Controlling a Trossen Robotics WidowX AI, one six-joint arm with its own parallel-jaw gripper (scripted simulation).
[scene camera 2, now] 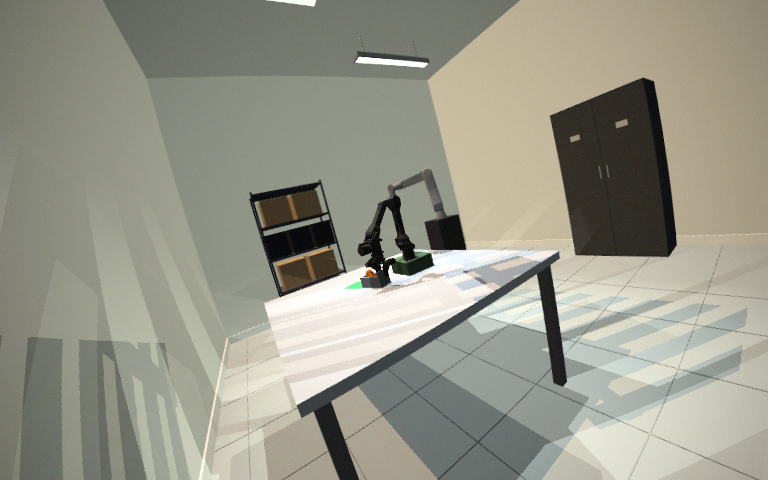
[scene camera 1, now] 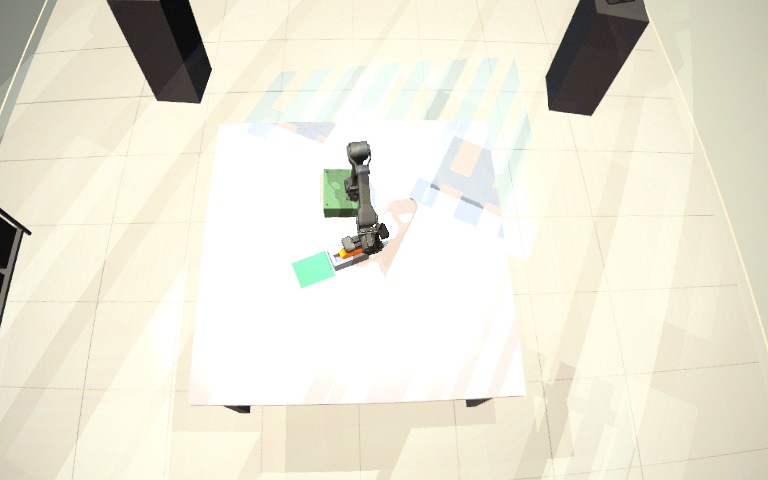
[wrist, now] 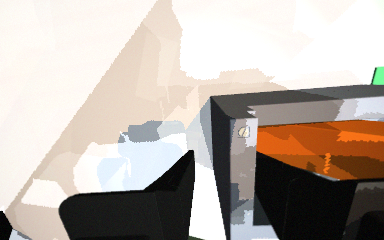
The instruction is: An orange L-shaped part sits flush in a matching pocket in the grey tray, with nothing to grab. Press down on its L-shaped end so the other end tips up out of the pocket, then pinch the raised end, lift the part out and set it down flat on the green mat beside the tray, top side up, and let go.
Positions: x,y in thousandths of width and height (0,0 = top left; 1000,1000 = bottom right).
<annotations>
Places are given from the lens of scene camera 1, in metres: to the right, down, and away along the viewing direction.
green mat (scene camera 1: 408,561): -0.29, 0.12, 2.08
</annotations>
